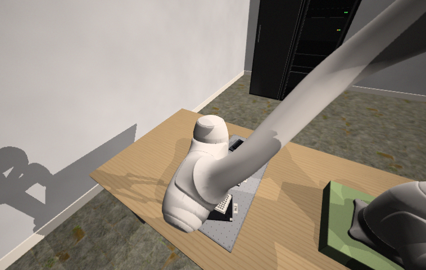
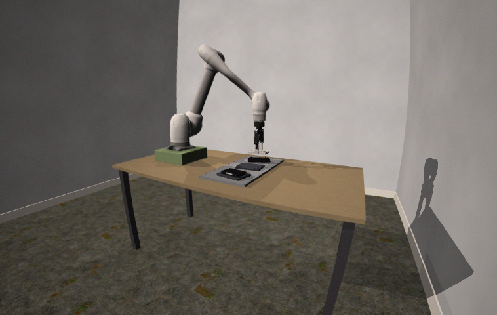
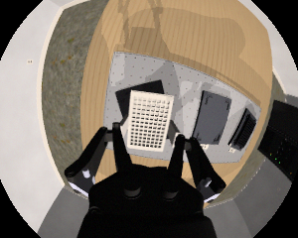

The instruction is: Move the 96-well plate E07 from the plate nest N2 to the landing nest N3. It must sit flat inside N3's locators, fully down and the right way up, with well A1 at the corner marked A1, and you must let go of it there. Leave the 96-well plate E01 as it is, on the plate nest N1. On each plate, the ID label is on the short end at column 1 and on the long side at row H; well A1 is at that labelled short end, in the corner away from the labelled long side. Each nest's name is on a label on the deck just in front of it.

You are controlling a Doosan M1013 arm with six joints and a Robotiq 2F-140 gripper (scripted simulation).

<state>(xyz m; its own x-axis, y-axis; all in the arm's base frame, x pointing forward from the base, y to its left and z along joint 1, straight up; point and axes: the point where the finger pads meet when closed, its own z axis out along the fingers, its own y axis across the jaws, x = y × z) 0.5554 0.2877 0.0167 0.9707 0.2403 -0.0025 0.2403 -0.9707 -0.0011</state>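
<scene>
Right now the landing nest N3 is 60 mm ahead of my hand, 190 mm to the right of it and 80 mm below it. Also, from my hand: white 96-well plate E07 (20 mm below); then n2 label (80 mm behind, 50 mm to the right, 90 mm below); then plate nest N2 (10 mm to the left, 80 mm below).
</scene>
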